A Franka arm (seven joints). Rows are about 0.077 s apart.
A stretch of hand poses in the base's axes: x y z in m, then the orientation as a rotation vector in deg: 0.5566 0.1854 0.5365 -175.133 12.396 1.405; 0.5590 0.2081 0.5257 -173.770 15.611 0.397; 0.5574 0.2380 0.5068 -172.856 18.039 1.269; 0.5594 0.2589 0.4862 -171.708 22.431 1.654; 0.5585 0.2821 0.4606 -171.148 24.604 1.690; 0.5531 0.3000 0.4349 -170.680 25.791 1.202; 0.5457 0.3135 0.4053 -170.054 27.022 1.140; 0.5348 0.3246 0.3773 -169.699 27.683 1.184
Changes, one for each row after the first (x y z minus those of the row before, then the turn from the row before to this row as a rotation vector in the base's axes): 0.0024 0.0227 -0.0108 1.047 -0.647 -2.200; -0.0016 0.0299 -0.0189 0.724 0.592 -1.618; 0.0020 0.0209 -0.0206 0.645 0.353 -2.951; -0.0009 0.0232 -0.0256 0.258 0.080 -1.471; -0.0054 0.0179 -0.0257 0.245 -0.308 -0.844; -0.0074 0.0135 -0.0296 0.422 -0.047 -0.874; -0.0109 0.0111 -0.0280 0.249 0.024 -0.469
